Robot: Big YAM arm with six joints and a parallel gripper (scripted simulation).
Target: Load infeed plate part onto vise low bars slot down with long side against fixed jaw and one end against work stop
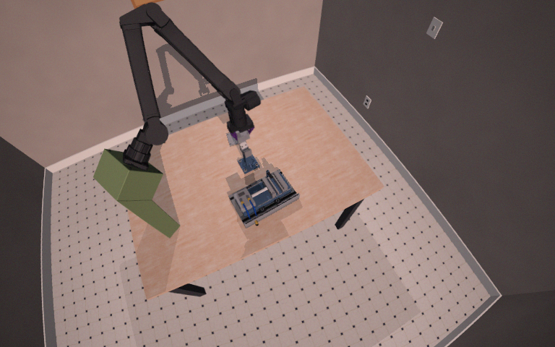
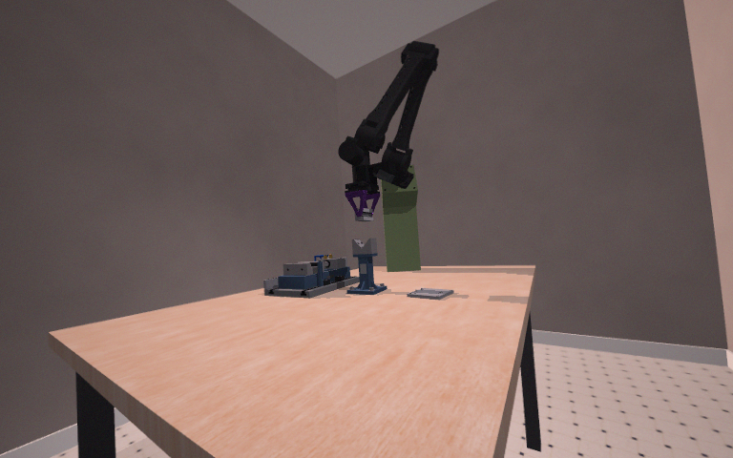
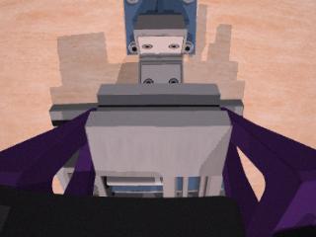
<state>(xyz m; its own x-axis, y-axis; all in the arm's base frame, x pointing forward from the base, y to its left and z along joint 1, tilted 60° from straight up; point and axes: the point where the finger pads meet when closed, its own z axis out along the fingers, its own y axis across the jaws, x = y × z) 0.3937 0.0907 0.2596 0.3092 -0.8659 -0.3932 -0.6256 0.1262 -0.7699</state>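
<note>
The part is right at my hand. Round my hand: work stop rod (15 cm below, 13 cm to the right, 12 cm ahead); moving jaw (19 cm to the right, 16 cm below, 11 cm ahead); cylinder rod (21 cm to the right, 16 cm below, 6 cm ahead).
</note>
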